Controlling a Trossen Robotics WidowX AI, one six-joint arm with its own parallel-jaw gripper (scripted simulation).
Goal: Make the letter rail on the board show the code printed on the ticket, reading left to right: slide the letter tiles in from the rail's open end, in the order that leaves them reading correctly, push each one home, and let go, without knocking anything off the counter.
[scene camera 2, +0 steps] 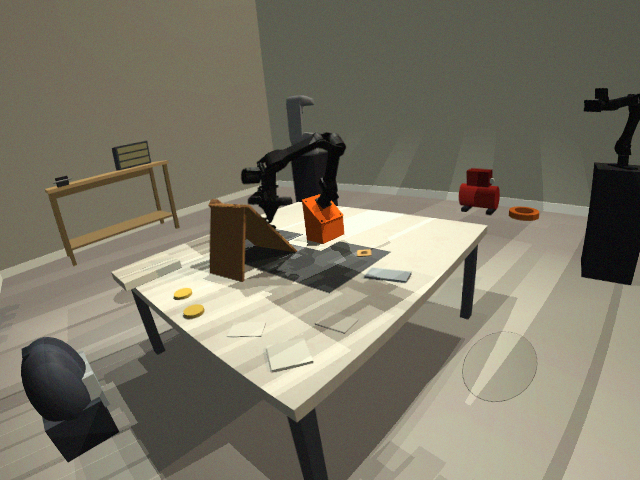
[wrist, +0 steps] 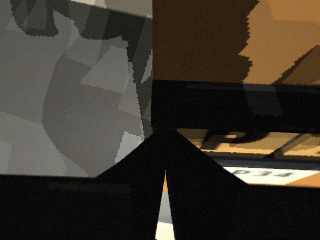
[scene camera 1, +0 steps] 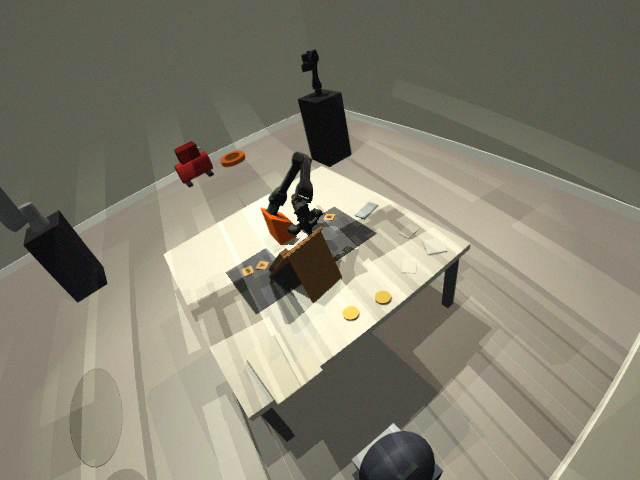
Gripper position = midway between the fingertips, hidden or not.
My gripper (scene camera 2: 270, 222) is shut and holds nothing. I also see a brown sloped board (scene camera 2: 230, 224) and a dark mat (scene camera 2: 326, 270).
My gripper also shows in the wrist view (wrist: 166, 138). The brown sloped board shows as well in the wrist view (wrist: 219, 72) and in scene camera 1 (scene camera 1: 311, 259). The dark mat is seen too in the wrist view (wrist: 83, 83) and in scene camera 1 (scene camera 1: 260, 291).
